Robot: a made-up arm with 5 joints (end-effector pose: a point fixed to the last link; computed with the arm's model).
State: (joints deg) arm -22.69 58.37 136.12 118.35 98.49
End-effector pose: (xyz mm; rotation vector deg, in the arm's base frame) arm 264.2 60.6 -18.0 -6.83 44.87 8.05
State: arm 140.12 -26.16 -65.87 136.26 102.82
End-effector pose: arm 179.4 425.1 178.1 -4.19 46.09 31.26
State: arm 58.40 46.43 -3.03 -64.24 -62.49
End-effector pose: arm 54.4 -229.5 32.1 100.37 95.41 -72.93
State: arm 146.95 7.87 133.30 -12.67 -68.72
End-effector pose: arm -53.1 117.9 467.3 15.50 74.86 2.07
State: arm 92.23 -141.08 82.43 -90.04 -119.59
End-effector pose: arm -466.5 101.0 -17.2 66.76 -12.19 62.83
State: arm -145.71 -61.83 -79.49 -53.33 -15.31
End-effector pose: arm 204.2 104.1 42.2 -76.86 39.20 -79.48
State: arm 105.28 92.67 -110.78 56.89 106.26
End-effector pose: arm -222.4 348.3 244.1 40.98 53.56 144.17
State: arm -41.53 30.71 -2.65 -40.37 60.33
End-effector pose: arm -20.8 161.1 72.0 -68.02 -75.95 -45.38
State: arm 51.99 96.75 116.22 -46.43 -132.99
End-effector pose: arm 30.5 103.2 -308.9 -3.30 -100.66 103.62
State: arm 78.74 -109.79 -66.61 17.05 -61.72
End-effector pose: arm 162.6 -3.5 75.9 4.89 -19.71 164.10
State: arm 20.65 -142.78 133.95 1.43 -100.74
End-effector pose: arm -241.0 -4.9 -349.7 -41.43 -55.45 -9.75
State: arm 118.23 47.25 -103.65 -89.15 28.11
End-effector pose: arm -194.8 263.8 -313.3 -80.99 -110.55 28.47
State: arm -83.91 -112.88 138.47 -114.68 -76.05
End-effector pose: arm -453.2 -319.8 -103.3 -38.79 -22.92 58.26
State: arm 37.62 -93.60 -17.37 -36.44 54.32
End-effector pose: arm -212.4 -142.8 149.4 67.23 -49.23 35.99
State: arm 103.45 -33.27 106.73 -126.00 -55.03
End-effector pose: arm -58.9 72.5 478.3 89.63 5.41 -98.58
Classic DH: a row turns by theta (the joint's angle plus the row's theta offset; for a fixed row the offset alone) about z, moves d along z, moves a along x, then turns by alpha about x. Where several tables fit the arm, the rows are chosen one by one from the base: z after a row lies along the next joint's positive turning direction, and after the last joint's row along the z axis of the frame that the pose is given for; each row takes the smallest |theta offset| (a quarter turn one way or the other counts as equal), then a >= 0, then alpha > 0; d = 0 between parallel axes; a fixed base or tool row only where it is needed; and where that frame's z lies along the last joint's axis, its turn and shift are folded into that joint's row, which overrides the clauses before.
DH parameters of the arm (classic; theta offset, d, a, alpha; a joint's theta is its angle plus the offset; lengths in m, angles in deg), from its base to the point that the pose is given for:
base (fixed): 90 0.05 0 90
joint 1: 0 -0.12 -0.04 90
joint 2: 0 0.14 0 90
joint 3: 0 -0.11 -0.08 90
joint 4: 90 0.25 0.16 -90
joint 5: 0 -0.14 0.04 90
tool (fixed): 180 0.08 0 0

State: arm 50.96 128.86 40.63 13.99 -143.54
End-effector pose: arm 8.8 -85.4 -63.0 -82.24 -96.05 9.57
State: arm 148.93 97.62 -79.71 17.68 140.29
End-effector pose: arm -265.3 -14.6 189.9 -60.96 42.81 -131.16
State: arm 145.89 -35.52 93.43 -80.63 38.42
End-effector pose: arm -110.6 -64.4 501.3 33.32 -15.74 -107.68
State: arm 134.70 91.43 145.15 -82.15 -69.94
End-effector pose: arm 23.9 494.4 146.9 -35.58 102.72 -32.15
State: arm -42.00 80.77 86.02 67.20 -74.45
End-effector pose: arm 168.7 42.3 2.9 -25.93 138.16 -85.52
